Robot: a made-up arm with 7 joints. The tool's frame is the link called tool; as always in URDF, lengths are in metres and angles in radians.
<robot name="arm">
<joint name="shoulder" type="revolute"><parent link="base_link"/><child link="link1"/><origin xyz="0.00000 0.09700 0.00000" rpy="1.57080 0.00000 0.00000"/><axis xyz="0 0 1"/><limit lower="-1.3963" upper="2.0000" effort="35" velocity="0.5"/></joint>
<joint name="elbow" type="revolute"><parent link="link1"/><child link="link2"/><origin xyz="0.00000 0.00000 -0.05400" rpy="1.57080 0.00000 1.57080"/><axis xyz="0 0 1"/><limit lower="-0.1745" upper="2.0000" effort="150" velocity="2.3"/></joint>
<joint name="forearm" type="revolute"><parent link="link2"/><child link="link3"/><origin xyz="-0.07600 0.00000 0.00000" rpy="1.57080 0.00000 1.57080"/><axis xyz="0 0 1"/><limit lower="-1.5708" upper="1.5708" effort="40" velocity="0.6"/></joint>
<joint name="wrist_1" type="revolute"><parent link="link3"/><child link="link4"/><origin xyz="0.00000 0.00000 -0.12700" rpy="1.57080 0.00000 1.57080"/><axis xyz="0 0 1"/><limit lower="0.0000" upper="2.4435" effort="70" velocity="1.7"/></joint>
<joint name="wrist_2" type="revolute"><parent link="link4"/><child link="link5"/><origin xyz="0.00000 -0.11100 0.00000" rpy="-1.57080 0.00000 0.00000"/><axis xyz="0 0 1"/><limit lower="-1.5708" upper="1.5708" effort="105" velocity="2.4"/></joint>
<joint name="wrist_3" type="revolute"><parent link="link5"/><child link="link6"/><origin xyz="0.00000 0.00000 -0.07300" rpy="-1.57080 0.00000 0.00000"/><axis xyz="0 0 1"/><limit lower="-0.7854" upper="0.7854" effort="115" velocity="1.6"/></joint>
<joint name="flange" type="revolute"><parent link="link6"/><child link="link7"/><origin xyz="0.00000 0.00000 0.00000" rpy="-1.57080 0.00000 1.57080"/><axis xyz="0 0 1"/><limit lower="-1.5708" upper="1.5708" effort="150" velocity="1.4"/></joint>
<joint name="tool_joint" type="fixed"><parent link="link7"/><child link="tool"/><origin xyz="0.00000 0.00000 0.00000" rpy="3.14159 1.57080 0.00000"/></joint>
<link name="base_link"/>
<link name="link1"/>
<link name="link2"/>
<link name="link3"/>
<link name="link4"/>
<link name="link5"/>
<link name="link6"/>
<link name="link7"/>
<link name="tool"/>
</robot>
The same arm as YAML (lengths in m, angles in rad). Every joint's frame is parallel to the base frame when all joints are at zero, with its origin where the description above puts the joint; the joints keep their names.
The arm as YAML. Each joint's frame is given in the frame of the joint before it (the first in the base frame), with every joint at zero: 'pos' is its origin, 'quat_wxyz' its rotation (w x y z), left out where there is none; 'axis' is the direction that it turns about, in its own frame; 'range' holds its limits. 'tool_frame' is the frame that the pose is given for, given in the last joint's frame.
length_unit: m
angle_unit: rad
joints:
  - joint: shoulder
    pos: [0.0, 0.097, 0.0]
    axis: [0.0, -1.0, 0.0]
    range: [-1.3963, 2.0]
  - joint: elbow
    pos: [0.0, 0.054, 0.0]
    axis: [1.0, 0.0, 0.0]
    range: [-0.1745, 2.0]
  - joint: forearm
    pos: [0.0, 0.0, -0.076]
    axis: [0.0, 0.0, 1.0]
    range: [-1.5708, 1.5708]
  - joint: wrist_1
    pos: [0.0, 0.0, -0.127]
    axis: [0.0, -1.0, 0.0]
    range: [0.0, 2.4435]
  - joint: wrist_2
    pos: [0.0, 0.0, -0.111]
    axis: [0.0, 0.0, 1.0]
    range: [-1.5708, 1.5708]
  - joint: wrist_3
    pos: [0.0, 0.0, -0.073]
    axis: [0.0, 1.0, 0.0]
    range: [-0.7854, 0.7854]
  - joint: flange
    pos: [0.0, 0.0, 0.0]
    axis: [-1.0, 0.0, 0.0]
    range: [-1.5708, 1.5708]
tool_frame:
  pos: [0.0, 0.0, 0.0]
  quat_wxyz: [1.0, 0.000001, -0.000004, 0.000006]

